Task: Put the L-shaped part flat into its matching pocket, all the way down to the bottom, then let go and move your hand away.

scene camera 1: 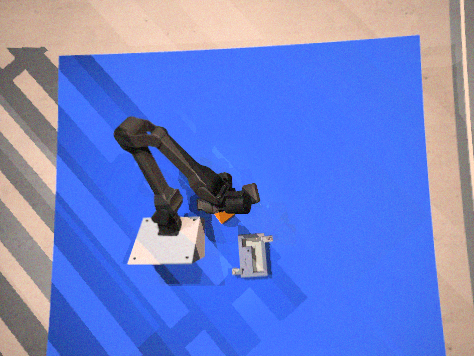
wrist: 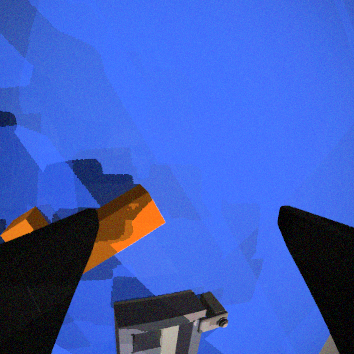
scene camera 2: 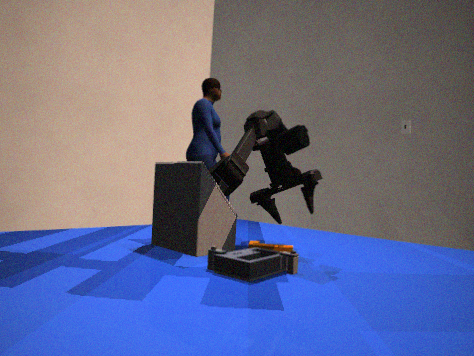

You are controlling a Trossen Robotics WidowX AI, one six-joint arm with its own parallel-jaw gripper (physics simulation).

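Where they show: gripper, fingertip midpoint: [wrist: 189, 217] [scene camera 2: 296, 219]; arm's base at its link origin: [scene camera 1: 169, 228] [scene camera 2: 205, 199].
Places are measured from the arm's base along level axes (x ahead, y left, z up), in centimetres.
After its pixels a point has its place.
The orange L-shaped part [scene camera 1: 225, 217] {x 16.7, y 3.8, z -10.0 cm} [scene camera 2: 272, 246] {x 20.0, y 5.2, z -10.1 cm} [wrist: 145, 220] {x 22.4, y 8.3, z -10.0 cm} lies on the blue mat, apart from the grey fixture. In scene camera 1 the gripper and wrist hide much of it, and in the wrist view the left finger covers its middle. The grey fixture [scene camera 1: 266, 260] {x 30.9, y -10.3, z -9.5 cm} [scene camera 2: 230, 267] {x 26.6, y -15.7, z -11.2 cm} [wrist: 155, 311] {x 24.9, y -1.8, z -10.6 cm} holds the pocket, which shows without the orange part in it. My gripper [scene camera 2: 296, 218] {x 22.5, y 11.1, z -3.3 cm} [wrist: 189, 217] {x 22.5, y 11.1, z -3.3 cm} is wide open and empty, well above the mat. In the wrist view one end of the part shows between the fingertips, nearer the left one.
The arm's pale base block [scene camera 1: 165, 247] {x 0.3, y -5.6, z 5.7 cm} [scene camera 2: 175, 210] {x 0.5, y -10.2, z -2.8 cm} stands left of the fixture in scene camera 1. Small tabs with bolts stick out from two fixture corners. A person in blue [scene camera 2: 202, 132] stands behind the base. The blue mat [scene camera 1: 325, 125] {x 51.2, y 36.6, z -13.1 cm} [scene camera 2: 150, 325] {x 37.8, y -40.4, z -13.0 cm} carries dark shadows.
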